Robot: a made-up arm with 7 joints. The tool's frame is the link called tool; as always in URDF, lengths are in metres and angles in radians. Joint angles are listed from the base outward. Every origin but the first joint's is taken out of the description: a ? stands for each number. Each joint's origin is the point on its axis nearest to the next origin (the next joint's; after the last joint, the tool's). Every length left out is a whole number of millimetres.
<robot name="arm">
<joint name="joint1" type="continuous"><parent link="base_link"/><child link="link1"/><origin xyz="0 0.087 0" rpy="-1.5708 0 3.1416"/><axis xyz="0 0 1"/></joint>
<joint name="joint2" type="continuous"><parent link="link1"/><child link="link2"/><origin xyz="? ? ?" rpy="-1.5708 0 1.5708"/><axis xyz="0 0 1"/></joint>
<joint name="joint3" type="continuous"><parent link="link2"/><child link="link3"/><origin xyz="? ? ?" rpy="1.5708 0 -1.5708"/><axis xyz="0 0 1"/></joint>
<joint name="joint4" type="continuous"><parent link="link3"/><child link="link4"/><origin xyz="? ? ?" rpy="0 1.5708 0"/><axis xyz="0 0 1"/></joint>
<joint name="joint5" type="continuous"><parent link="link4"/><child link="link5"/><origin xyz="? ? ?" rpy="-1.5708 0 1.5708"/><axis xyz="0 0 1"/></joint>
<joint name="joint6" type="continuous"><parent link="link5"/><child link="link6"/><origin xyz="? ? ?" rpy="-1.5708 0 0"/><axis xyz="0 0 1"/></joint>
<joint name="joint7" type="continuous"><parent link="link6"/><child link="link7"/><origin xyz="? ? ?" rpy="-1.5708 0 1.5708"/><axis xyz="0 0 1"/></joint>
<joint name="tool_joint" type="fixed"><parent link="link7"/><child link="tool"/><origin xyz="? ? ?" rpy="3.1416 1.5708 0"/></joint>
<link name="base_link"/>
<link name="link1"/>
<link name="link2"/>
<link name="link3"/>
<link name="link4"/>
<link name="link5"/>
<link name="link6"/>
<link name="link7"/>
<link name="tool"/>
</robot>
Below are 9 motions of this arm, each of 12 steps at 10 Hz.
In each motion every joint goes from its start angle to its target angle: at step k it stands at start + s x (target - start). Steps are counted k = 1, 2, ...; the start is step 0. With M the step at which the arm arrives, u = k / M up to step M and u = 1 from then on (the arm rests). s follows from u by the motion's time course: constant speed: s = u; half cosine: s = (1 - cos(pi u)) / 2; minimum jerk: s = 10 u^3 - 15 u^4 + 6 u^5.
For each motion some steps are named. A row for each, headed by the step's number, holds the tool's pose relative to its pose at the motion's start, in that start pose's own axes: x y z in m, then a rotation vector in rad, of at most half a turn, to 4 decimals.
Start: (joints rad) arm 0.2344 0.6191 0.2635 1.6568 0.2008 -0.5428 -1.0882
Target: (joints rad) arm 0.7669 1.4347 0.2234 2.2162 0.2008 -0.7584 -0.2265
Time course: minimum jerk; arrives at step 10
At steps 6, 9, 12:
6: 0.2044 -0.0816 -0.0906 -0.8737 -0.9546 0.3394
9: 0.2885 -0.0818 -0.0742 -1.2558 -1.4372 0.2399
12: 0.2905 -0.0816 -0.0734 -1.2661 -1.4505 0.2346

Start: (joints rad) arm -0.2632 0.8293 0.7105 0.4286 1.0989 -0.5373 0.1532
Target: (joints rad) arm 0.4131 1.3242 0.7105 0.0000 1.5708 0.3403 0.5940
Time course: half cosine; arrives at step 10
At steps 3, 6, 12:
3: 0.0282 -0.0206 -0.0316 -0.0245 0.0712 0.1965
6: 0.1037 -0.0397 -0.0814 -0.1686 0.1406 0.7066
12: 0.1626 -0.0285 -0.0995 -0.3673 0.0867 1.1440

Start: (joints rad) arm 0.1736 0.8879 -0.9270 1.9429 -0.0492 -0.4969 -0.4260
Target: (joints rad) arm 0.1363 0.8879 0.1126 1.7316 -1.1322 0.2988 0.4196
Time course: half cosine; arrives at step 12
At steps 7, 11, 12:
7: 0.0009 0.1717 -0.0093 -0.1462 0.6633 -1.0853
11: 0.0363 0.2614 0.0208 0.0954 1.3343 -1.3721
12: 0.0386 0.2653 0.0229 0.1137 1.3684 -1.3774

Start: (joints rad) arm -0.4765 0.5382 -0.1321 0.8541 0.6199 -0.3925 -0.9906
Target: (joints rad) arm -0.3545 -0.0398 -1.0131 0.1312 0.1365 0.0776 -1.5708
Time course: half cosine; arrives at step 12
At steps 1, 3, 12:
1: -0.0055 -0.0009 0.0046 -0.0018 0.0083 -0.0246
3: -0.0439 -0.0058 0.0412 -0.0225 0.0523 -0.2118
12: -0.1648 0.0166 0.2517 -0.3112 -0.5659 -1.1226

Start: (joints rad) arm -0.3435 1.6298 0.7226 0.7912 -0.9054 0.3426 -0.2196
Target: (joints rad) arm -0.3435 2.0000 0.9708 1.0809 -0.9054 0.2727 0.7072
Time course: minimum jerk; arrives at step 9
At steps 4, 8, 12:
4: -0.0009 0.0977 -0.0268 -0.1173 -0.0461 0.0720
8: -0.0045 0.2467 -0.0228 -0.2766 -0.1697 0.1087
12: -0.0046 0.2495 -0.0222 -0.2796 -0.1724 0.1084

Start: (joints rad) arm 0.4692 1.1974 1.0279 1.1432 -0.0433 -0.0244 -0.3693
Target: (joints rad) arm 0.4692 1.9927 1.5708 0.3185 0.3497 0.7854 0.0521
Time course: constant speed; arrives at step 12
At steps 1, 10, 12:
1: 0.0014 0.0179 -0.0187 0.0195 0.0835 -0.0052
10: 0.0625 0.1608 -0.1280 -0.0365 0.7358 0.4660
12: 0.0840 0.1796 -0.1402 -0.1447 0.8311 0.6507

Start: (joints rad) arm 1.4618 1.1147 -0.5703 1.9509 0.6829 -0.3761 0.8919
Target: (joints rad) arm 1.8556 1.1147 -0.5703 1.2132 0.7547 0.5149 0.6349
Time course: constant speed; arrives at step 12
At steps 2, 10, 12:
2: -0.0116 0.0199 0.0264 0.1340 0.1626 0.1141
10: -0.0265 0.0787 0.1502 0.7567 0.6794 0.6127
12: -0.0237 0.0859 0.1832 0.9170 0.7691 0.7587

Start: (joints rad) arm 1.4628 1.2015 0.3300 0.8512 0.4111 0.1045 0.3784
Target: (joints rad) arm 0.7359 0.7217 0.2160 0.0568 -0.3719 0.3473 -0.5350
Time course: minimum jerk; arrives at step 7
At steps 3, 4, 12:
3: -0.1818 -0.0428 0.0423 0.2274 0.6845 -0.2965
4: -0.2890 -0.0592 0.1367 0.3009 1.0938 -0.6941
12: -0.3642 -0.0538 0.3286 0.1773 1.4529 -1.4265

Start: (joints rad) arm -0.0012 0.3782 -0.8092 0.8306 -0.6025 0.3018 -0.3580
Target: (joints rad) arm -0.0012 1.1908 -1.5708 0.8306 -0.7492 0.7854 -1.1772
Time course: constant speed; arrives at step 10
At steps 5, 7, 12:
5: -0.1505 -0.0204 0.0453 0.3100 0.0606 -0.7224
7: -0.2157 -0.0160 0.0779 0.4015 -0.0011 -1.0109
12: -0.3100 0.0084 0.1445 0.4780 -0.1934 -1.4140

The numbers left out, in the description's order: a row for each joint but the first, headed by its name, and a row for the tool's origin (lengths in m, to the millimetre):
joint2: 0 0 0
joint3: 0.225 0 0
joint4: 0 0 0
joint5: 0.283 0 0
joint6: 0 0 0
joint7: 0 0 0
tool: 0 0 0

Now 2 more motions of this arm.
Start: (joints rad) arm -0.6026 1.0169 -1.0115 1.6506 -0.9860 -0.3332 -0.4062
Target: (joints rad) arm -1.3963 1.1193 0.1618 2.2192 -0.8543 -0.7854 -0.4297
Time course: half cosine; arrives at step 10
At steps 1, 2, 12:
1: 0.0000 0.0032 0.0006 0.0153 -0.0017 0.0059
2: -0.0002 0.0126 0.0029 0.0584 -0.0074 0.0200
12: 0.0069 0.1473 0.0597 0.3889 -0.2527 -0.1011

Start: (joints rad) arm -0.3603 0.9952 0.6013 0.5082 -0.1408 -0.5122 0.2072
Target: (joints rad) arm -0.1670 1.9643 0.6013 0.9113 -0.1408 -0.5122 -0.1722
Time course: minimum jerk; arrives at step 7
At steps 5, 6, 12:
5: 0.3266 0.2940 0.0617 0.8037 -0.7078 -0.6654
6: 0.3764 0.3097 0.0942 0.8981 -0.8139 -0.7633
12: 0.3858 0.3118 0.1008 0.9154 -0.8344 -0.7823

